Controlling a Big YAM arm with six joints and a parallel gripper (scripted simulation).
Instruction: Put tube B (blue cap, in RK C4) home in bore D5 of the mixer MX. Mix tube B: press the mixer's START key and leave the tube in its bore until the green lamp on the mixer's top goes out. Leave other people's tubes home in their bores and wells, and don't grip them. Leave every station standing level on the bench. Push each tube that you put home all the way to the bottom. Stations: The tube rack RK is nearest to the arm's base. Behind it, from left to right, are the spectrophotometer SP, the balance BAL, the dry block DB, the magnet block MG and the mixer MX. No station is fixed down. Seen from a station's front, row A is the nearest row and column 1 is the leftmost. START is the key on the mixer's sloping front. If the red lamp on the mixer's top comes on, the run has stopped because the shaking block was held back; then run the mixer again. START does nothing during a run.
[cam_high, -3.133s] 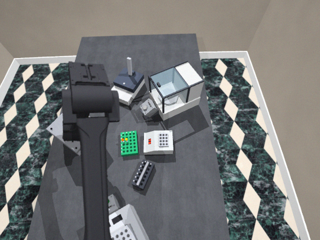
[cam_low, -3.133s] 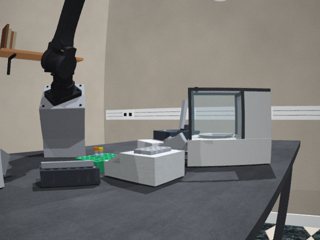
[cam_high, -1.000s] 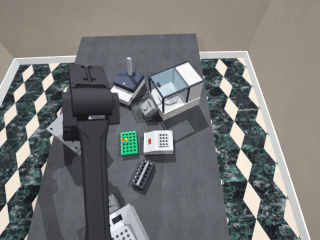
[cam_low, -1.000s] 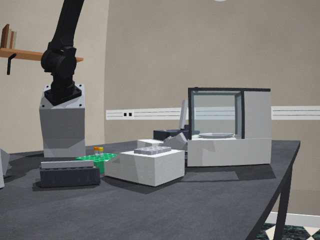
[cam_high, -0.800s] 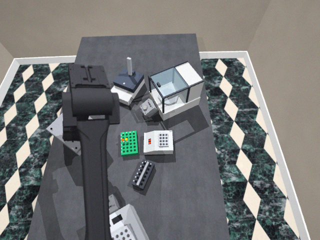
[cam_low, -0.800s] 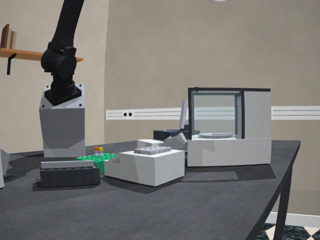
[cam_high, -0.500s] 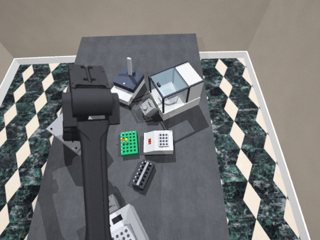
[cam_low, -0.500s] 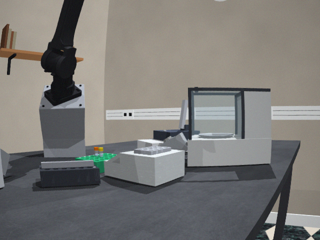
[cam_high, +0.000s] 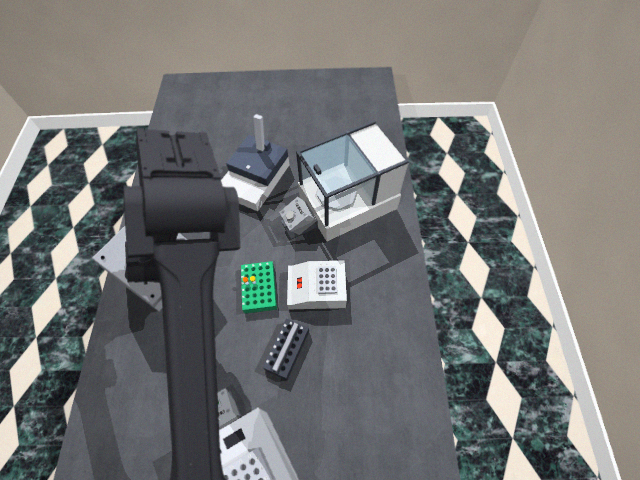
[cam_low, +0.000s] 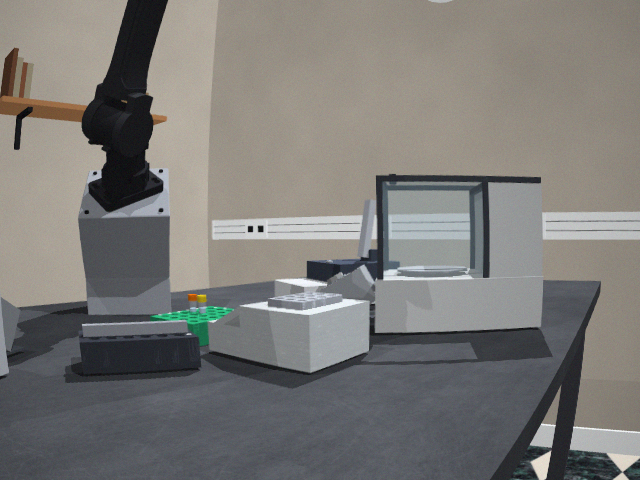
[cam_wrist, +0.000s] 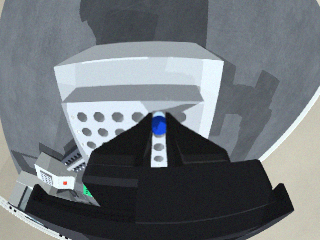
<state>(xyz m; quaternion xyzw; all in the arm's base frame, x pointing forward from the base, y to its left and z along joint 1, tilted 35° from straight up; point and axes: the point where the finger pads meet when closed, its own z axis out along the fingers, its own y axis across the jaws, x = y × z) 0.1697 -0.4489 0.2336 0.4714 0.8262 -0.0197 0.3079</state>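
Right now my hand is 2 cm above the tube B. The rest, counted from my hand: green rack RK: 48 cm to the left, 16 cm below, 4 cm ahead; then dark magnet block: 31 cm to the left, 16 cm below, 10 cm ahead; then green start key: 20 cm to the left, 11 cm below, 6 cm behind.
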